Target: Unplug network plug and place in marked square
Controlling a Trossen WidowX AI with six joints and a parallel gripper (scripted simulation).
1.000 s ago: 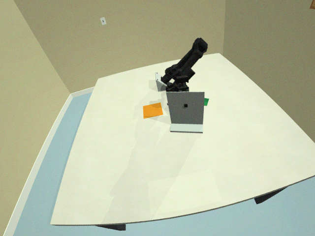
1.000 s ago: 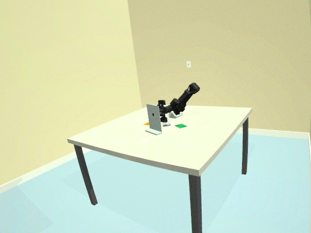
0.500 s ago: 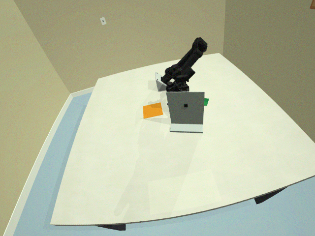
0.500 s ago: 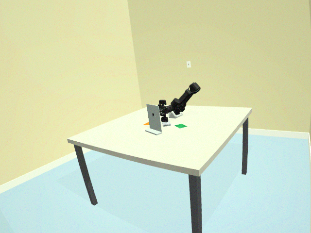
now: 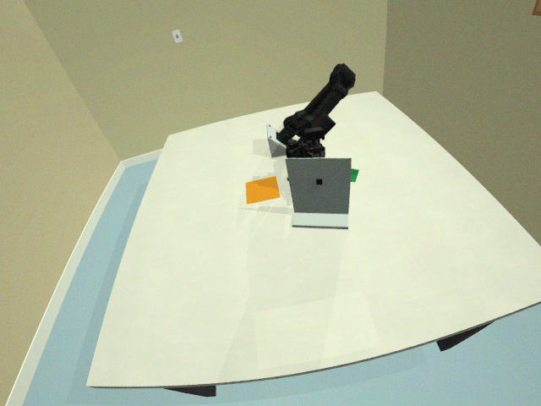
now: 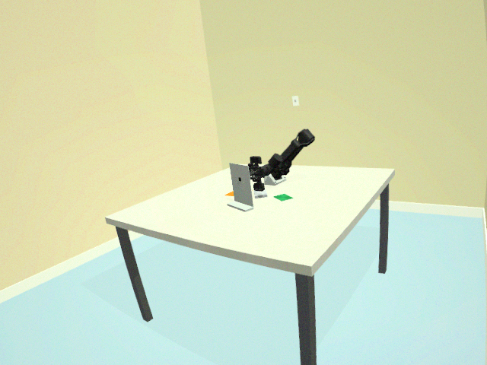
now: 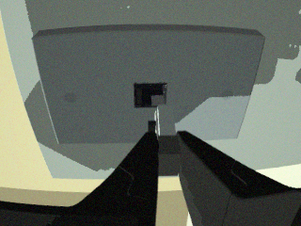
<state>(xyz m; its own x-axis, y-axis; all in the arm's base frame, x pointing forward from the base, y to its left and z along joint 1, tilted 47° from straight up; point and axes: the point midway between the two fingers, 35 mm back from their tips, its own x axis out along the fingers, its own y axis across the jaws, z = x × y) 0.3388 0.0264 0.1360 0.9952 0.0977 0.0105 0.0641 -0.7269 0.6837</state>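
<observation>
Right now my gripper tip is 21 cm to the left of the orange square, 14 cm above it and 11 cm past it. From my gripper tip the other things lie so: network plug (right at my gripper tip); then green square (15 cm behind, 14 cm below, 10 cm to the left); then grey upright panel (5 cm ahead, 4 cm below, 1 cm to the right).
</observation>
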